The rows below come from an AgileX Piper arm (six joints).
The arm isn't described. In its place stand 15 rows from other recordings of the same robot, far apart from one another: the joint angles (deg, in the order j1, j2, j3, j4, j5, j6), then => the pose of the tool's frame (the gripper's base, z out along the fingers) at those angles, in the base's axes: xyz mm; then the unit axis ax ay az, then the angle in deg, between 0 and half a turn.
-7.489 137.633 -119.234 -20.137 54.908 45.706 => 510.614 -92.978 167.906 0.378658 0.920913 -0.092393 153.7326
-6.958 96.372 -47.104 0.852 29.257 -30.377 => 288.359 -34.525 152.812 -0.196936 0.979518 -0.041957 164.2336
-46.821 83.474 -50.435 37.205 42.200 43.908 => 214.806 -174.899 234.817 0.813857 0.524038 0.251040 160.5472
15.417 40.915 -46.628 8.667 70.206 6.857 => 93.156 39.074 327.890 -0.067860 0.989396 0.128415 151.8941
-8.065 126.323 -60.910 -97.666 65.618 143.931 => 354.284 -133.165 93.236 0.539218 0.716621 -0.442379 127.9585
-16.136 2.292 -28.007 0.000 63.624 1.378 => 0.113 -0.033 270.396 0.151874 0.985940 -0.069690 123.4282
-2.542 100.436 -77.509 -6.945 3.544 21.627 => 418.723 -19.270 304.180 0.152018 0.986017 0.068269 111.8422
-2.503 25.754 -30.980 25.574 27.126 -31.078 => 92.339 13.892 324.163 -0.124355 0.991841 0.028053 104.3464
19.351 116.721 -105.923 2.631 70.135 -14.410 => 409.391 147.940 266.221 -0.285344 0.958021 0.027845 166.0649
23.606 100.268 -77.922 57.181 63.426 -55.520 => 302.429 206.808 285.963 -0.427251 0.803337 0.414857 158.1063
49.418 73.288 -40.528 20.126 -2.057 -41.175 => 176.369 204.177 267.577 -0.567681 0.810201 0.145988 117.8376
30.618 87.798 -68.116 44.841 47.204 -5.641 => 254.564 205.370 302.900 -0.105890 0.919252 0.379160 163.1086
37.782 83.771 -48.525 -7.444 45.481 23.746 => 209.166 151.505 212.875 -0.161531 0.986680 0.019244 164.7275
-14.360 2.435 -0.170 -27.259 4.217 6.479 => 57.215 -17.812 205.871 -0.037151 0.953878 -0.297886 96.7118
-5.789 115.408 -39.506 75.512 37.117 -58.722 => 273.593 25.702 58.690 0.135645 0.940877 0.310406 174.3572
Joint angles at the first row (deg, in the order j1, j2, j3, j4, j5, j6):
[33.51, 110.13, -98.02, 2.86, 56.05, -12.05]
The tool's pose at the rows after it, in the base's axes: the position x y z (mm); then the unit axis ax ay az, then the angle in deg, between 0 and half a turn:
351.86 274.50 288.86 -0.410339 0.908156 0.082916 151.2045
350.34 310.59 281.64 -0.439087 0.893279 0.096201 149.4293
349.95 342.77 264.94 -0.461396 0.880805 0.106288 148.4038
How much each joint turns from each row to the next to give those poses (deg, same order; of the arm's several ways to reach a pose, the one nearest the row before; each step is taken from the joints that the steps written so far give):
[3.96, 3.55, -5.96, 0.05, -0.93, -0.13]
[3.62, 4.61, -5.45, 0.07, -1.33, -0.14]
[2.87, 5.10, -4.63, 0.04, -1.82, -0.15]

